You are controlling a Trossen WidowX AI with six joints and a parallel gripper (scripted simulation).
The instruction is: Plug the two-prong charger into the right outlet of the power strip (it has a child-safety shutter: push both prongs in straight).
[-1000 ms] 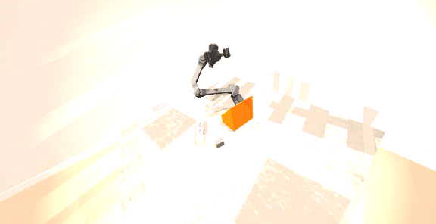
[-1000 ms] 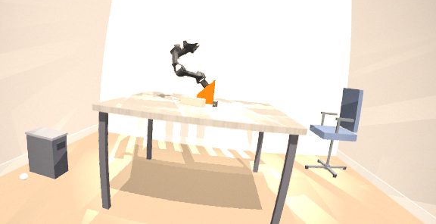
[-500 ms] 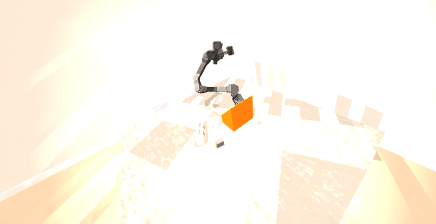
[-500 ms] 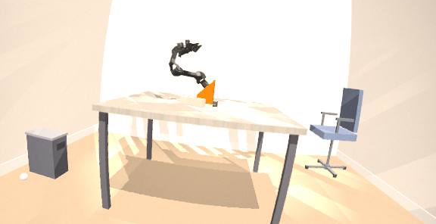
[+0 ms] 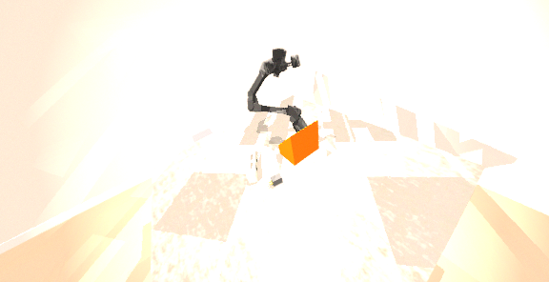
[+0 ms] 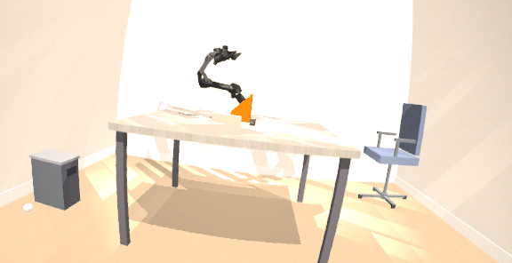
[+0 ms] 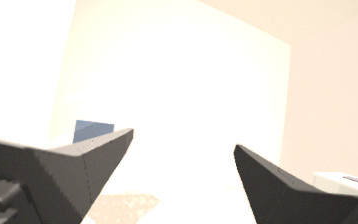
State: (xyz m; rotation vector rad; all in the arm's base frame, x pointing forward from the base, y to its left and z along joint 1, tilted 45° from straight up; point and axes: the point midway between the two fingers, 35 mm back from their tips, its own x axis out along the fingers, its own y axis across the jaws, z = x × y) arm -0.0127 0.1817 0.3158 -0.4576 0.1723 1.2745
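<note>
Now: the grey charger 28 cm ahead of my gripper tip, 15 cm to the left of it and 48 cm below it.
</note>
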